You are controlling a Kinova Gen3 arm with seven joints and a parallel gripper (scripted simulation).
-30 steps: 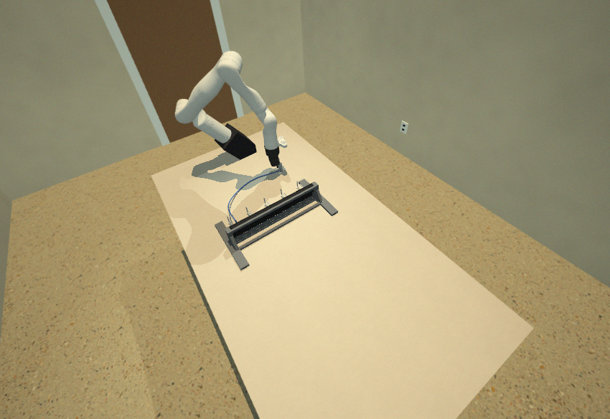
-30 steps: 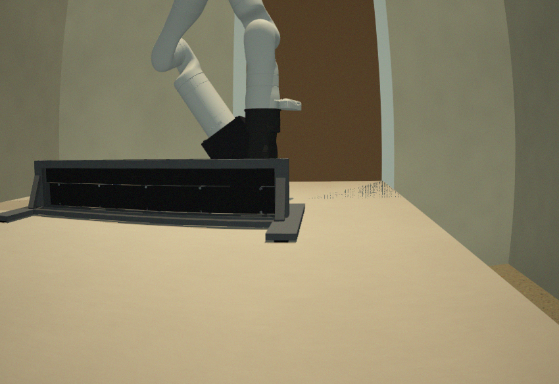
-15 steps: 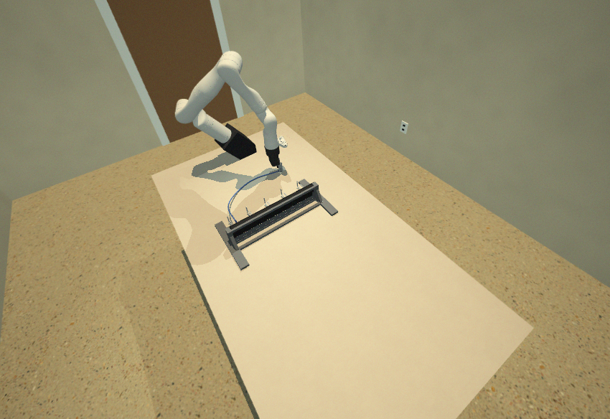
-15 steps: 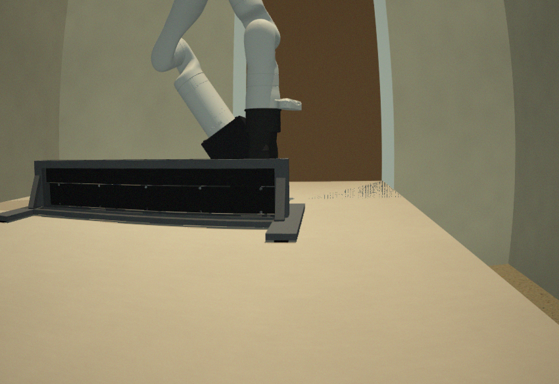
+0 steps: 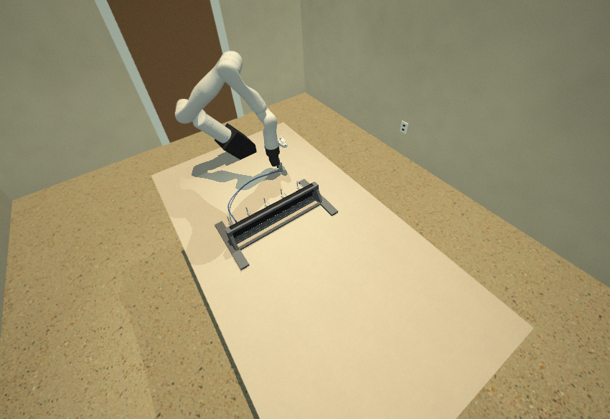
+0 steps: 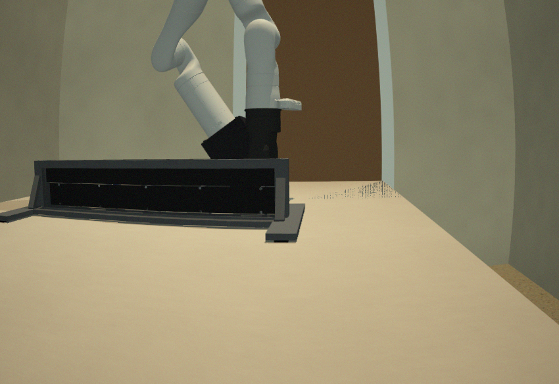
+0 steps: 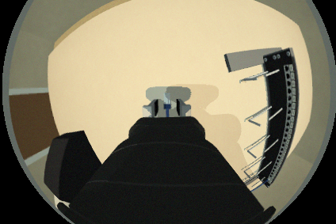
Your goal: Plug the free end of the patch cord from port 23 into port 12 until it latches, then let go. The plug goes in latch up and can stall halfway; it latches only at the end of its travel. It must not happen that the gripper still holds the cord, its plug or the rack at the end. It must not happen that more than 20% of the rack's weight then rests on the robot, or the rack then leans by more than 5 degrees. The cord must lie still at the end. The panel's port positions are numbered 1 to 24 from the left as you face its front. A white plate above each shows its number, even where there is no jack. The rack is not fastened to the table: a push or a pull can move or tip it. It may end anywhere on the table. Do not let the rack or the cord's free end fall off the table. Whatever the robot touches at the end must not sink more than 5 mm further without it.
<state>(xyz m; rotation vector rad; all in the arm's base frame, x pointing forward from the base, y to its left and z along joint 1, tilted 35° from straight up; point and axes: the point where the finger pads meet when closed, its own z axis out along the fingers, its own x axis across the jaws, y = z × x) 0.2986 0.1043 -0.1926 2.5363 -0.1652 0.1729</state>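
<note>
Right now the plug is 2 cm below my hand and 1 cm to the left of it.
</note>
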